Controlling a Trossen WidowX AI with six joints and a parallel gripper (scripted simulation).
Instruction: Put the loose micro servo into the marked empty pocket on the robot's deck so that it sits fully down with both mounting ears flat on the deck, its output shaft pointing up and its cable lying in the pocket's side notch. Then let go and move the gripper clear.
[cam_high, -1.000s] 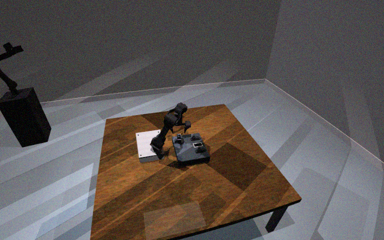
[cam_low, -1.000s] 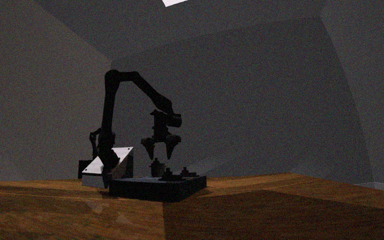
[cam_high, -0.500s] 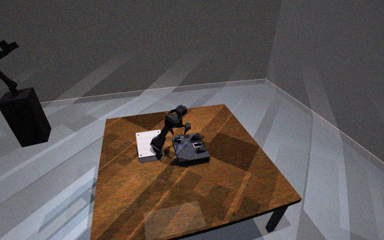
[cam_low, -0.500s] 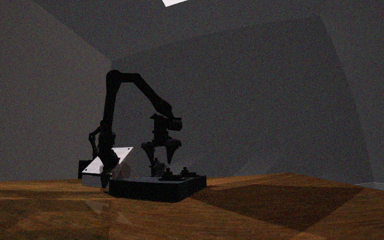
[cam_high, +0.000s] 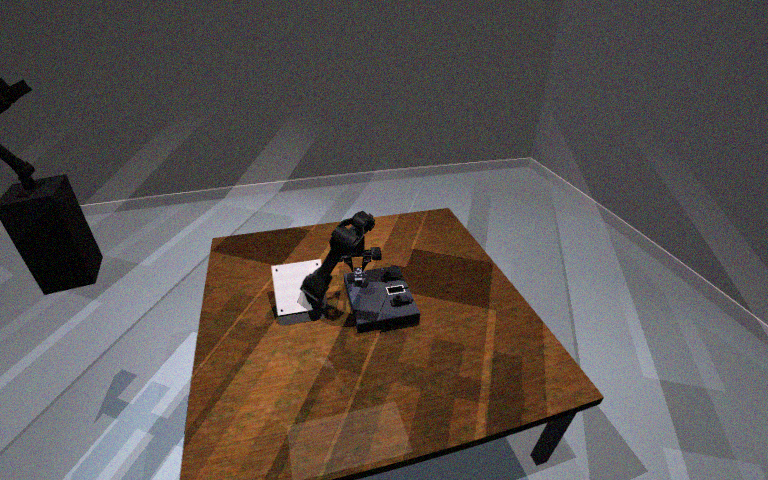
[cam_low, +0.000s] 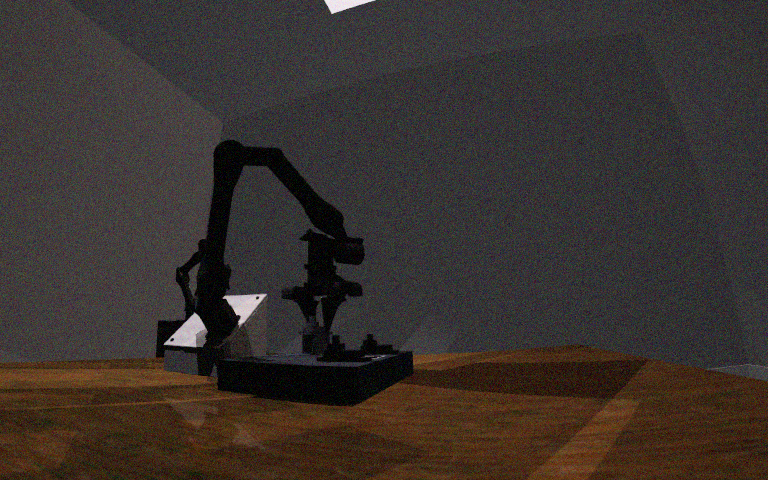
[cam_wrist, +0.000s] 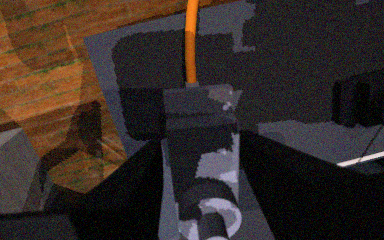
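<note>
Right now my gripper tip is 10 mm short of the dark grey robot deck, 100 mm to the left of it and 70 mm above it.
</note>
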